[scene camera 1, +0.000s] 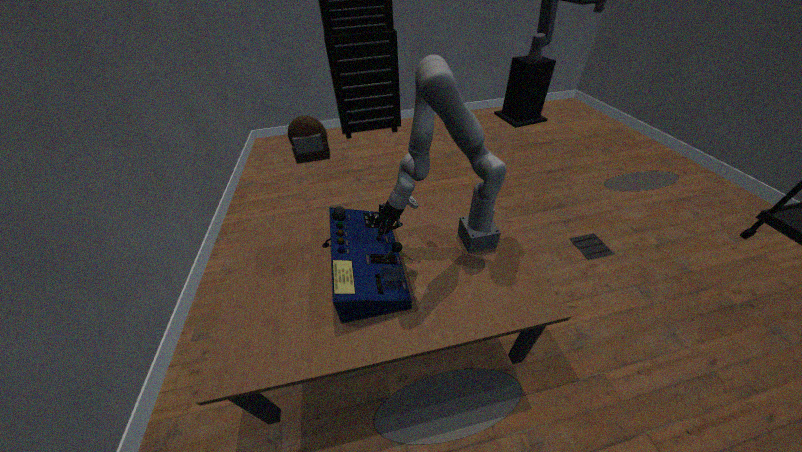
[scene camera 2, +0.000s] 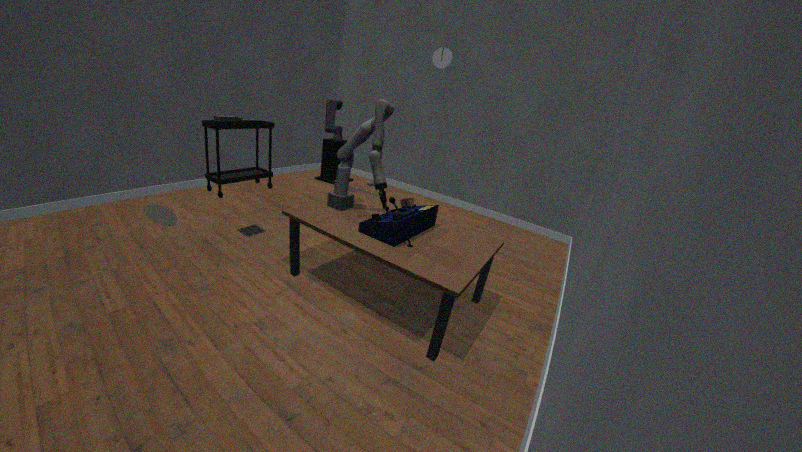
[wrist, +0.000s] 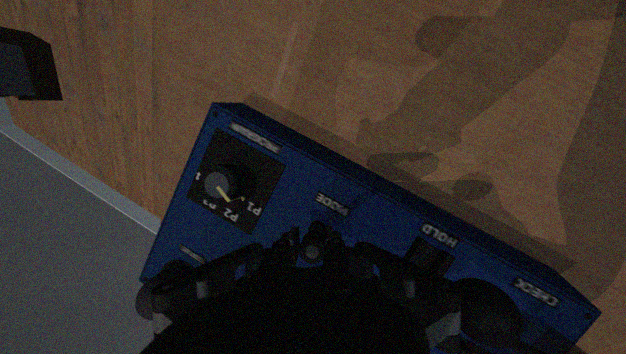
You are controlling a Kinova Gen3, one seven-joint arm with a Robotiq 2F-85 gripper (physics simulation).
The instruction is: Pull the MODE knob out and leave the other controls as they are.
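Pixels of known places: gripper, fingertip midpoint: (scene camera 1: 382, 231) (scene camera 2: 385, 208) (wrist: 312, 236); arm's base, origin of the base link: (scene camera 1: 478, 223) (scene camera 2: 341, 194).
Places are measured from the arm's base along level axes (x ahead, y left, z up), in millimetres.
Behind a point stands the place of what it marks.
A blue control box (scene camera 1: 363, 265) {x 530, y 57, z 14 mm} (scene camera 2: 399, 226) {x 604, y -272, z 21 mm} (wrist: 347, 197) {x 386, y -66, z -30 mm} lies on the wooden table. The small dark MODE knob (wrist: 312, 246) {x 410, y -83, z 36 mm} sits under its white MODE label (wrist: 332, 204) {x 399, y -79, z -25 mm} near the box's far edge. My gripper (wrist: 312, 236) {x 410, y -87, z 24 mm} (scene camera 1: 385, 224) {x 410, y -87, z 24 mm} (scene camera 2: 385, 207) {x 410, y -87, z 24 mm} is down on the box and shut on the MODE knob, one dark finger on each side of it. The gripper's body hides the lower part of the knob and the panel below it.
A rotary selector dial (wrist: 222, 184) {x 404, y -195, z 17 mm} marked P1, P2 stands left of the knob; a HOLD label (wrist: 439, 236) {x 388, y 43, z -34 mm} is on the right. A black ball knob (scene camera 1: 396, 247) {x 394, y 55, z 60 mm}, a yellow label (scene camera 1: 344, 277) {x 609, y 107, z 40 mm} and round buttons (scene camera 1: 341, 233) {x 579, y -108, z 51 mm} sit elsewhere on the box. The arm's base (scene camera 1: 479, 238) {x 33, y 70, z -14 mm} stands to the right.
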